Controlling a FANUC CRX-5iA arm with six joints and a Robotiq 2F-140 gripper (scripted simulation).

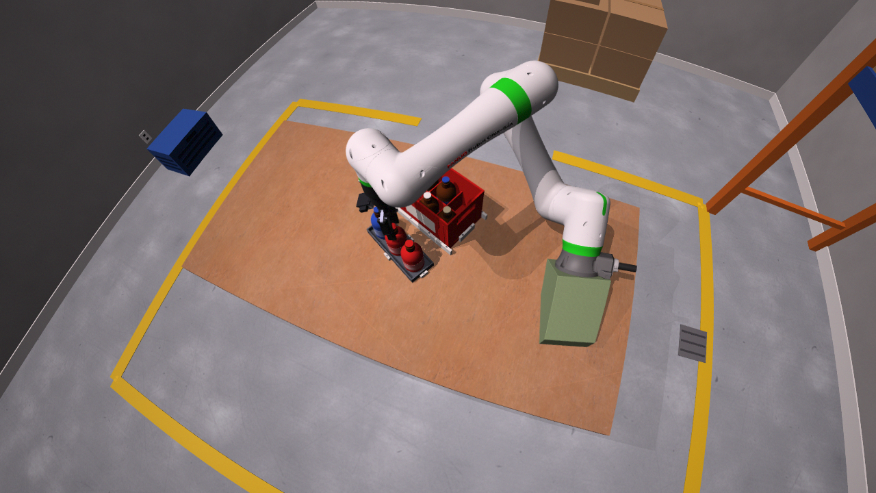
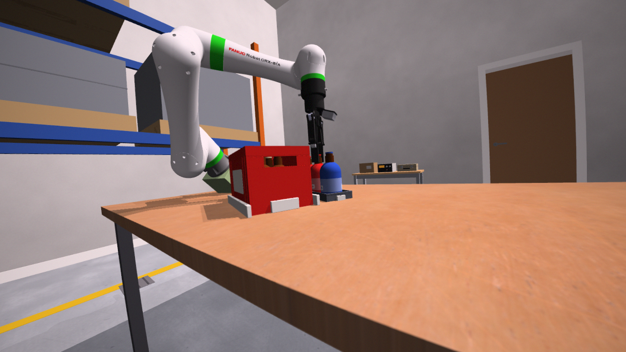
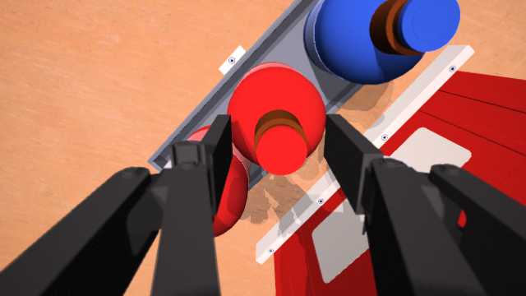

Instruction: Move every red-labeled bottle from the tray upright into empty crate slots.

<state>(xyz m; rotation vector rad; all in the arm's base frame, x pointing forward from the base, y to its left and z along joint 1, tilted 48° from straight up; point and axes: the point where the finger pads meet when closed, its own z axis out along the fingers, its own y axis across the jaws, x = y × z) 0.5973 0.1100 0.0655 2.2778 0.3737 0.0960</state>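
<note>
The blue-labeled bottle is 80 mm ahead of my hand, 50 mm to the right of it and 80 mm below it. The rest, counted from my hand: grey tray (150 mm below); red crate (90 mm behind, 190 mm to the right, 80 mm below).
</note>
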